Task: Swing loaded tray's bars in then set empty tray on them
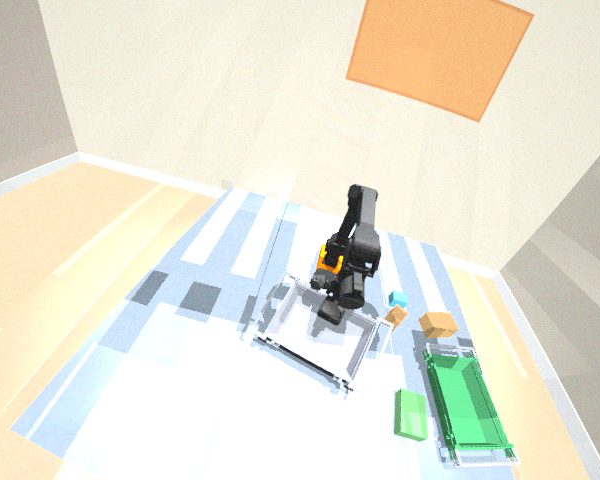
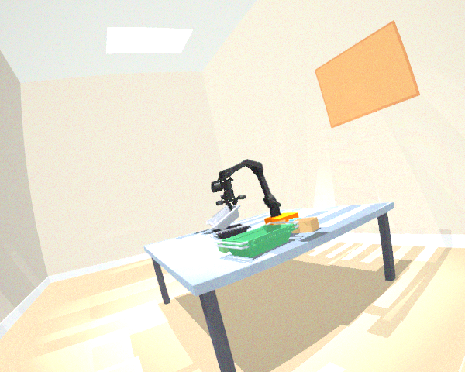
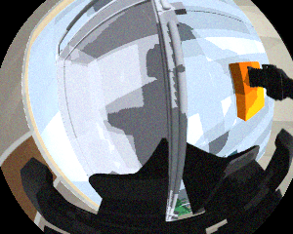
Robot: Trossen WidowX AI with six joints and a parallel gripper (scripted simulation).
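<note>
The clear tray is 8 cm ahead of my gripper tip and 1 cm to the right of it. Round my gripper tip: green block 15 cm ahead, 33 cm to the left, 12 cm below; then tan wedge 22 cm behind, 43 cm to the left, 11 cm below; then cyan block 28 cm behind, 25 cm to the left, 12 cm below.
</note>
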